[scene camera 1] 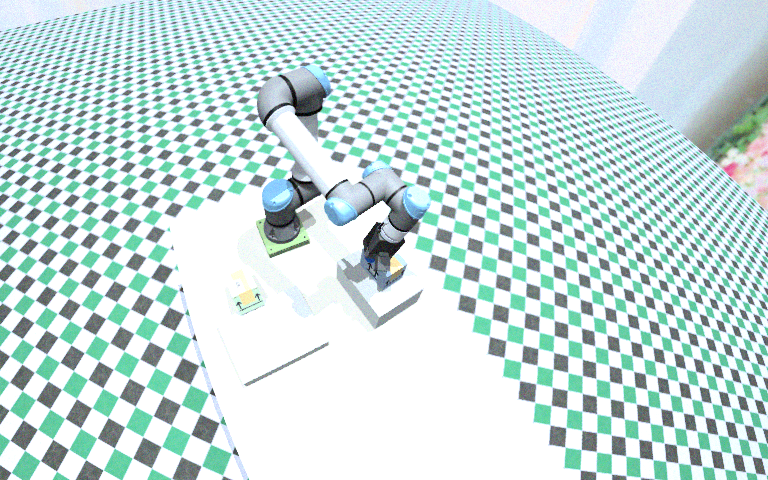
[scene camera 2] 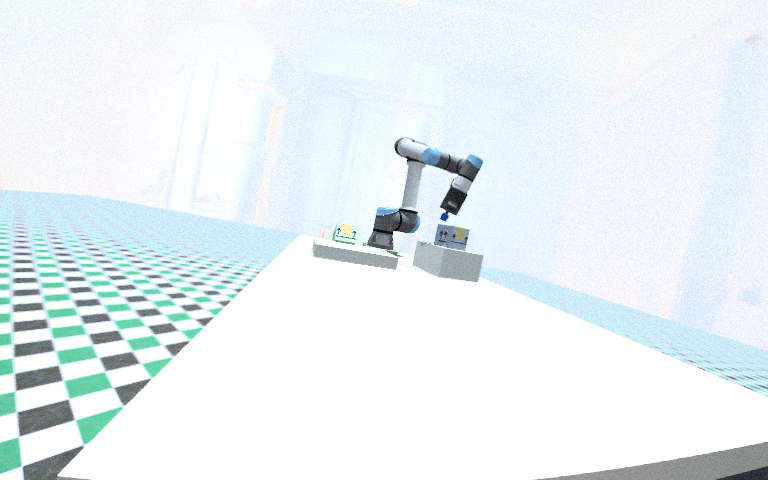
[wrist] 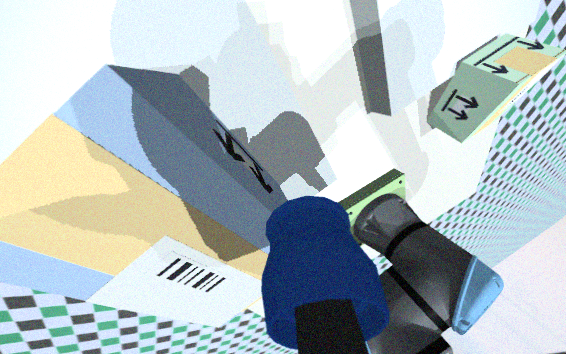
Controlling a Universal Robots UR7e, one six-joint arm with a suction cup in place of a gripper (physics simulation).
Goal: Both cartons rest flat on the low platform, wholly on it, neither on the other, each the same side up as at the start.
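Where they show: hand at its tool point: (scene camera 2: 442, 220) (wrist: 308, 231); arm's base at its link origin: (scene camera 1: 282, 228) (scene camera 2: 380, 247) (wrist: 377, 217).
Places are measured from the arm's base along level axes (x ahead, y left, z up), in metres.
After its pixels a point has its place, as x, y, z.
The blue-grey carton (scene camera 1: 395, 272) @[0.422, 0.271, 0.176] (scene camera 2: 451, 237) @[0.428, 0.237, 0.132] (wrist: 172, 120) @[0.412, 0.232, 0.179] stands upright on the taller grey block (scene camera 1: 394, 311) @[0.498, 0.257, 0.037] (scene camera 2: 459, 266) @[0.496, 0.271, 0.022]. It has arrows, orange tape and a barcode label. The pale green carton (scene camera 1: 246, 298) @[0.296, -0.207, 0.074] (scene camera 2: 345, 233) @[0.304, -0.207, 0.056] (wrist: 480, 82) @[0.279, -0.158, 0.053] stands on the table behind the low platform (scene camera 1: 277, 346) @[0.470, -0.158, 0.014] (scene camera 2: 353, 256) @[0.535, -0.163, -0.009], apart from it. My blue suction cup (scene camera 1: 369, 260) (scene camera 2: 444, 216) (wrist: 310, 212) is tilted and hangs close above the blue-grey carton. A thin gap shows between them in scene camera 2, so it holds nothing. In the wrist view the cup hides the carton's near corner.
The arm's green base plate (scene camera 1: 271, 250) @[0.088, -0.069, -0.002] (wrist: 382, 192) @[0.082, -0.017, -0.001] is on the table (scene camera 1: 407, 396) @[0.780, 0.183, -0.034] (scene camera 2: 339, 367) @[1.281, -0.191, -0.034] behind and between the low platform and the taller block. The arm reaches over the taller block. A checkered floor (scene camera 1: 509, 169) (scene camera 2: 84, 316) surrounds the table.
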